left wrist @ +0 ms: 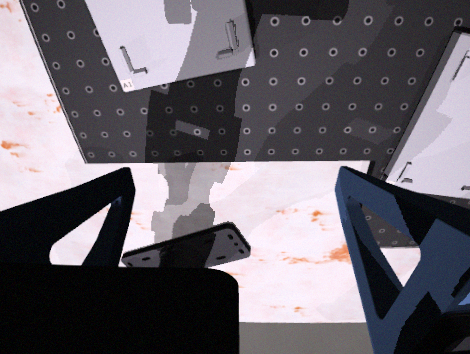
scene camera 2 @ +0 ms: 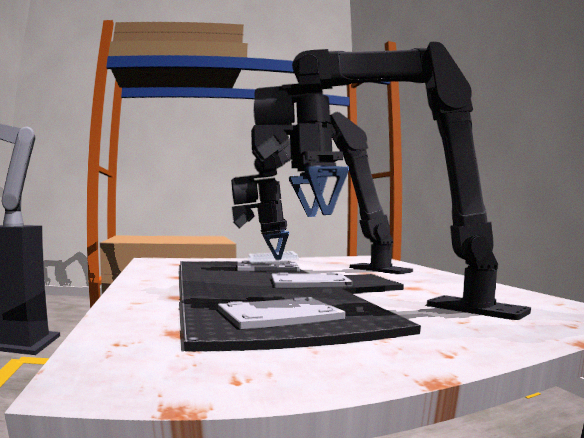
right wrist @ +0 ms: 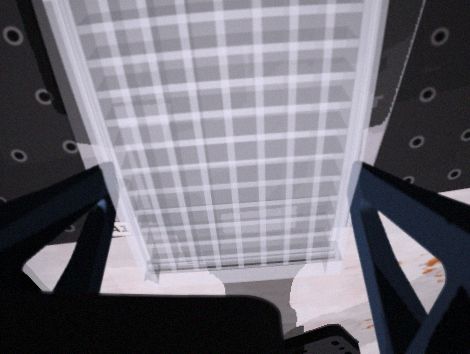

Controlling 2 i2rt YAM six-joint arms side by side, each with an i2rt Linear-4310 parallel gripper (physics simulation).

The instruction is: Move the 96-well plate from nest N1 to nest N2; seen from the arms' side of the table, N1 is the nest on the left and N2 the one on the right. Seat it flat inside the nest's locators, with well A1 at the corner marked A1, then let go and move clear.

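Seen in the pictures: left gripper, fingertip midpoint: point(left wrist: 234, 178) point(scene camera 2: 318, 216); right gripper, fingertip midpoint: point(scene camera 2: 277, 257) point(right wrist: 233, 176); left arm's base, origin of the base link: point(left wrist: 183, 253) point(scene camera 2: 477, 309); right arm's base, origin of the base link: point(scene camera 2: 380, 269).
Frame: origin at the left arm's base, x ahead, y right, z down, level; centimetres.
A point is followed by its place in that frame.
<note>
The clear 96-well plate point(scene camera 2: 257, 257) {x 6.3, y 60.9, z -4.7 cm} point(right wrist: 240, 150) {x 0.3, y 62.7, z -4.5 cm} is between the fingers of my right gripper point(scene camera 2: 278, 258) {x -0.8, y 61.8, z -4.3 cm} point(right wrist: 233, 176) {x -0.8, y 61.8, z -4.3 cm}, which is shut on its long sides. It is low over the farthest nest point(scene camera 2: 247, 267) {x 9.2, y 61.1, z -2.3 cm} point(right wrist: 374, 137) {x -3.6, y 66.7, z -2.5 cm}; whether it touches the nest cannot be told. The nest's A1 label point(right wrist: 120, 229) {x -2.1, y 54.8, z -2.5 cm} shows beside the plate's lower left in the right wrist view. The locators there are hidden or unclear. My left gripper point(scene camera 2: 320, 215) {x 21.3, y 20.2, z -16.4 cm} point(left wrist: 234, 178) {x 21.3, y 20.2, z -16.4 cm} is open and empty, high above the table. The nearest nest point(scene camera 2: 295, 316) {x 32.3, y 12.3, z -2.5 cm} point(left wrist: 155, 45) {x 26.7, y 14.9, z -2.5 cm} holds no plate; its A1 mark point(left wrist: 127, 85) {x 25.1, y 10.6, z -2.5 cm} shows.
Another nest point(scene camera 2: 311, 281) {x 10.5, y 34.3, z -2.5 cm} point(left wrist: 435, 135) {x 8.5, y 34.8, z -2.5 cm}, without a plate, lies between the nearest and farthest ones. The nests sit on dark perforated boards point(scene camera 2: 215, 340) {x 45.8, y 11.1, z -1.3 cm} point(left wrist: 272, 117) {x 16.1, y 20.8, z -1.3 cm}. The left arm's base point(scene camera 2: 477, 306) {x 3.2, y -1.5, z -1.3 cm} stands at the picture's right. A shelf rack point(scene camera 2: 95, 200) stands behind the table.
</note>
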